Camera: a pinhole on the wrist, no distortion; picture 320 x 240 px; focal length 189.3 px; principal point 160.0 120.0 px. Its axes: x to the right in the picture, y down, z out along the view. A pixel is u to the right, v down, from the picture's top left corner.
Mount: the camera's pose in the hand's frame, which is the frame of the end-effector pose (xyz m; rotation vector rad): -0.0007 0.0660 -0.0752 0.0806 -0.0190 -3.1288
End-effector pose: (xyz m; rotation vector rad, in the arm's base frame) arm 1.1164 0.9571 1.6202 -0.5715 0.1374 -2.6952
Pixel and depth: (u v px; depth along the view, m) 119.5 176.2 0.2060
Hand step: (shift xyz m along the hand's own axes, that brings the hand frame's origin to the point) 0.0334 0.0078 0.1335
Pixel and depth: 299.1 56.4 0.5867
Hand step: -0.4637 0.2649 0.4861
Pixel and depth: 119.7 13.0 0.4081
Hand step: 0.0624 0.3025 0.3339
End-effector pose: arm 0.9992 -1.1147 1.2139 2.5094 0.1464 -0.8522
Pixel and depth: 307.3 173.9 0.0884
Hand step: -0.0737 0.0411 0.0099
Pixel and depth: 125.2 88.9 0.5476
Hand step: 0.0706 0.1636 0.4757
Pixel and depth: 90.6 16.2 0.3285
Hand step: 0.1006 0.2514 0.2568
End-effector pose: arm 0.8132 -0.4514 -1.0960 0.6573 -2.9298 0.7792
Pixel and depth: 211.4 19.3 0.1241
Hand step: -0.0415 0.1331 0.0462
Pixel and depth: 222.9 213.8 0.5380
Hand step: -0.2039 -0.1963 0.4562
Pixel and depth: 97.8 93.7 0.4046
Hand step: 0.1106 0.1286 0.3350
